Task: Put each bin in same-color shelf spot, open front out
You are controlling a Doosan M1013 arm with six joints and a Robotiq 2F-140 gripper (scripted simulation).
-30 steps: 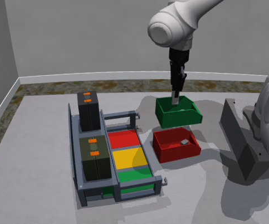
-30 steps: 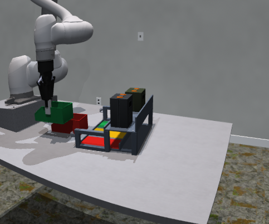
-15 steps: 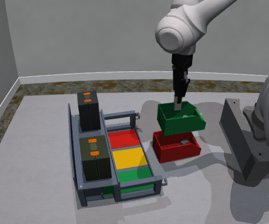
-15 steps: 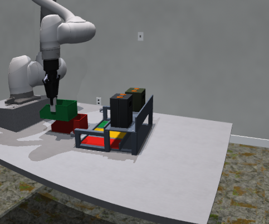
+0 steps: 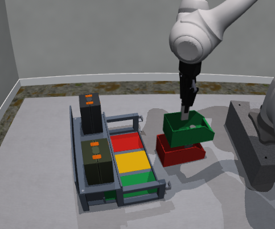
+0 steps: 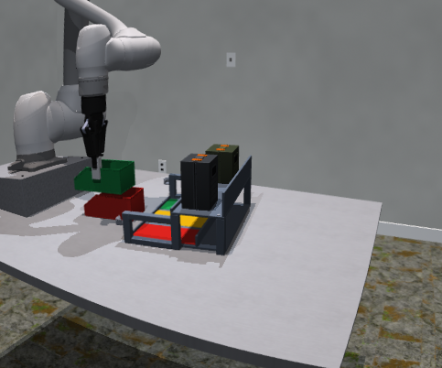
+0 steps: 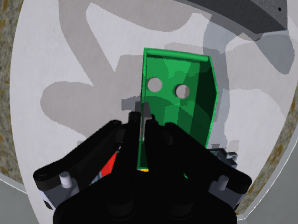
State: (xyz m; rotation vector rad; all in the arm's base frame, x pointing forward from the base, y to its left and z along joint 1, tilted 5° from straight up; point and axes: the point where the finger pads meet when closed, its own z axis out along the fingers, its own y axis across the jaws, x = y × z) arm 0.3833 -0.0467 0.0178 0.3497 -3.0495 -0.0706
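Right now my hand is 5 cm to the right of the green bin, 4 cm above it and 1 cm past it. Also, from my hand: red bin (12 cm below, 6 cm to the left, 1 cm ahead).
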